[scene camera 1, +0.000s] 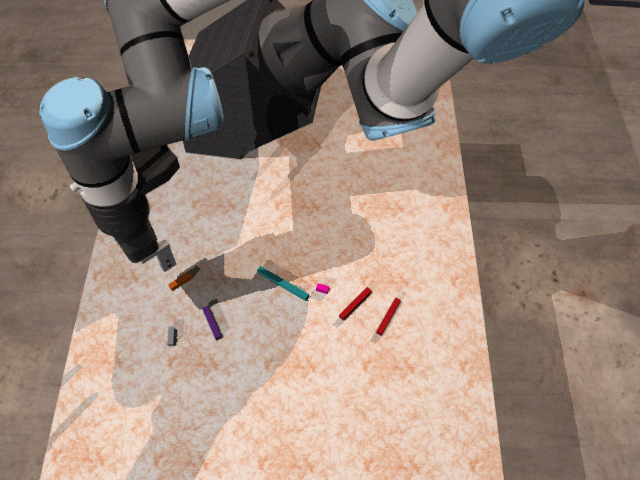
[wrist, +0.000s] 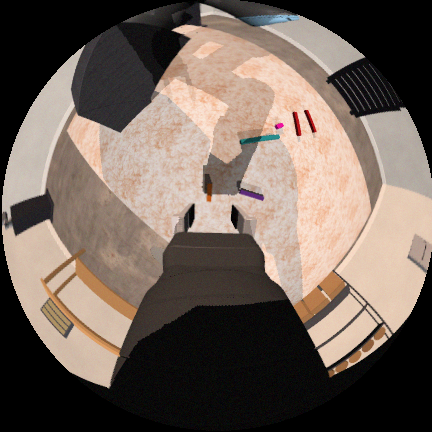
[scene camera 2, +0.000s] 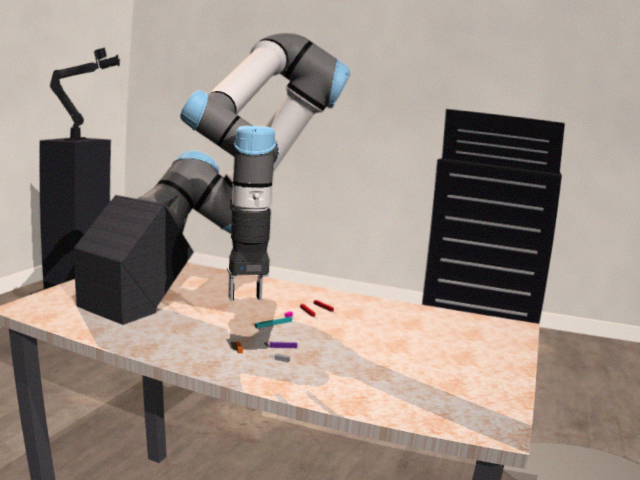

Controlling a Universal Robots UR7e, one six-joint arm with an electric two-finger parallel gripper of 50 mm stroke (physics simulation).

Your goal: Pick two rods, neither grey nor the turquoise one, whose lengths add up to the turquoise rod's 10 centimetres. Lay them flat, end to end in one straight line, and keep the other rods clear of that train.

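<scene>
The turquoise rod lies flat near the middle. A short magenta rod lies by its right end in scene camera 1. Two red rods, one nearer and one farther, lie to the right, apart. A purple rod and an orange rod lie to the left. My gripper is open and empty, well above the table, near the orange rod in scene camera 1.
A short grey rod lies beside the purple rod, on the table. The dark arm base block stands at the table's far end in scene camera 1. A black drawer cabinet stands behind the table.
</scene>
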